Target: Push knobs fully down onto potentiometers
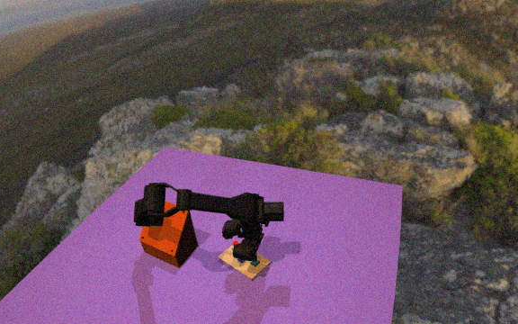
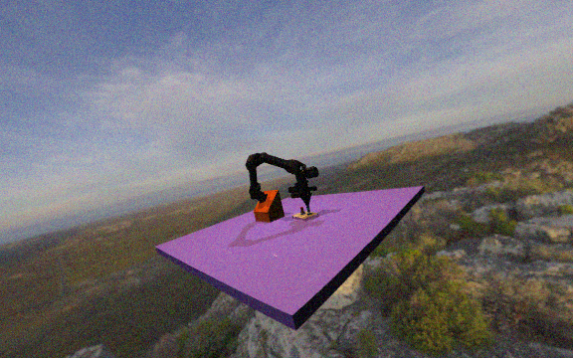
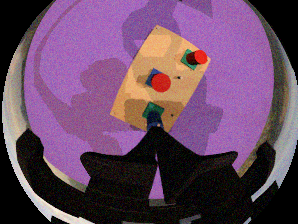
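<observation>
My gripper tip is now 50 mm past the red knob and 20 mm above it.
</observation>
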